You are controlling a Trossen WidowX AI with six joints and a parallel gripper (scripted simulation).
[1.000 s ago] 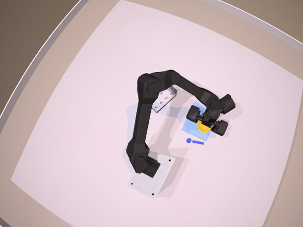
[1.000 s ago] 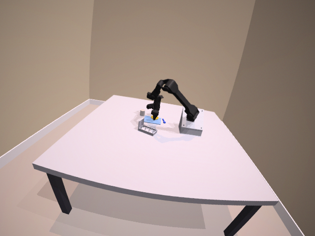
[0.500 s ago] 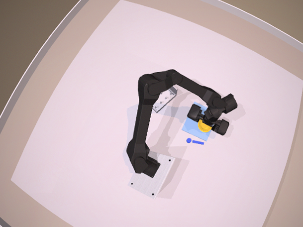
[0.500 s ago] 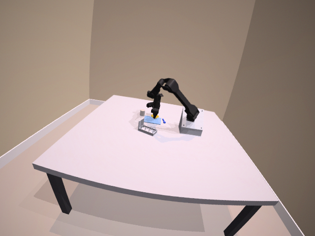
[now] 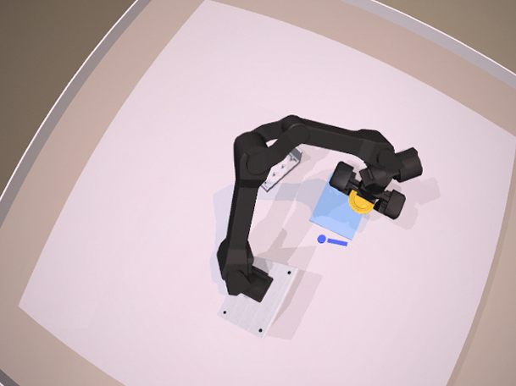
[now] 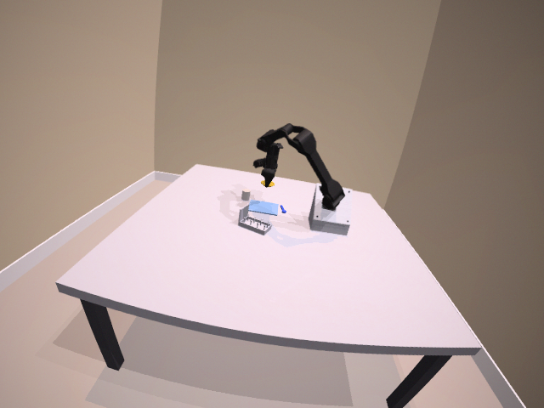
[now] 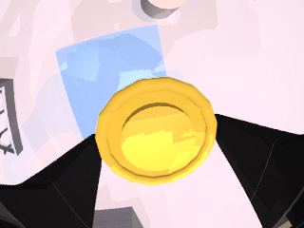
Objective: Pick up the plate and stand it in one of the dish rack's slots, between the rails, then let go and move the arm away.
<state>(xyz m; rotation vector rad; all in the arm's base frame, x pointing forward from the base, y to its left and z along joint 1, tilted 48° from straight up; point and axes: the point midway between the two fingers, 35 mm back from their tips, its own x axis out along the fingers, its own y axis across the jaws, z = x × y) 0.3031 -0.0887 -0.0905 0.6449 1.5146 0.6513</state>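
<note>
The grey dish rack lies 250 mm to the left of my gripper tip, 90 mm below it and 10 mm ahead of it. Round my gripper tip: light blue mat: 110 mm below, 40 mm to the left; then white cup: 110 mm ahead, 90 mm below, 30 mm to the right; then yellow plate: 10 mm above.
</note>
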